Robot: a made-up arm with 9 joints. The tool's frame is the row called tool.
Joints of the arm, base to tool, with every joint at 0 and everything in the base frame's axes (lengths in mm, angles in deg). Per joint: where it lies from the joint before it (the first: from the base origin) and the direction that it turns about. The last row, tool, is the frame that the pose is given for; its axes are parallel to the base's.
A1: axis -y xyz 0 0 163
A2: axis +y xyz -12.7 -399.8 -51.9
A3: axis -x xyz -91 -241.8 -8
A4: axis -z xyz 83.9 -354 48.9
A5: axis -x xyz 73.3 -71 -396.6
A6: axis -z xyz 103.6 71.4 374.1
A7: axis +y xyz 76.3 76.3 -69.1
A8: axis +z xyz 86.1 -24 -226.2
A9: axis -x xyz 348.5 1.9 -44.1
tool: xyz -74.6 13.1 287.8
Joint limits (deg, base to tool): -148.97..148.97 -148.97..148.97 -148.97..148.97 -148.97..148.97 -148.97..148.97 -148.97..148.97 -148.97..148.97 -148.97..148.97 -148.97..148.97
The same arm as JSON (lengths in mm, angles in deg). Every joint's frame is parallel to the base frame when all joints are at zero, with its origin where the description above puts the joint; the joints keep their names.
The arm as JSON. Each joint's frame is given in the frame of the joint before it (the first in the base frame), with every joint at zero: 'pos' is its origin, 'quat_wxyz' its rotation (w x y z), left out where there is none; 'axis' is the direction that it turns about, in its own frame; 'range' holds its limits. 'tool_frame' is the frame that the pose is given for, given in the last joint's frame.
{"length_unit": "mm", "angle_unit": "deg", "joints": [{"joint": "A1", "pos": [0.0, 0.0, 163.0], "axis": [0.0, -1.0, 0.0], "range": [-148.97, 148.97]}, {"joint": "A2", "pos": [-12.7, -399.8, -51.9], "axis": [0.0, 1.0, 0.0], "range": [-148.97, 148.97]}, {"joint": "A3", "pos": [-91.0, -241.8, -8.0], "axis": [-1.0, 0.0, 0.0], "range": [-148.97, 148.97]}, {"joint": "A4", "pos": [83.9, -354.0, 48.9], "axis": [0.0, 0.0, -1.0], "range": [-148.97, 148.97]}, {"joint": "A5", "pos": [73.3, -71.0, -396.6], "axis": [-1.0, 0.0, 0.0], "range": [-148.97, 148.97]}, {"joint": "A6", "pos": [103.6, 71.4, 374.1], "axis": [0.0, 0.0, -1.0], "range": [-148.97, 148.97]}, {"joint": "A7", "pos": [76.3, 76.3, -69.1], "axis": [0.0, 1.0, 0.0], "range": [-148.97, 148.97]}, {"joint": "A8", "pos": [86.1, -24.0, -226.2], "axis": [0.0, 0.0, 1.0], "range": [-148.97, 148.97]}, {"joint": "A9", "pos": [348.5, 1.9, -44.1], "axis": [-1.0, 0.0, 0.0], "range": [-148.97, 148.97]}], "tool_frame": {"pos": [-74.6, 13.1, 287.8]}}
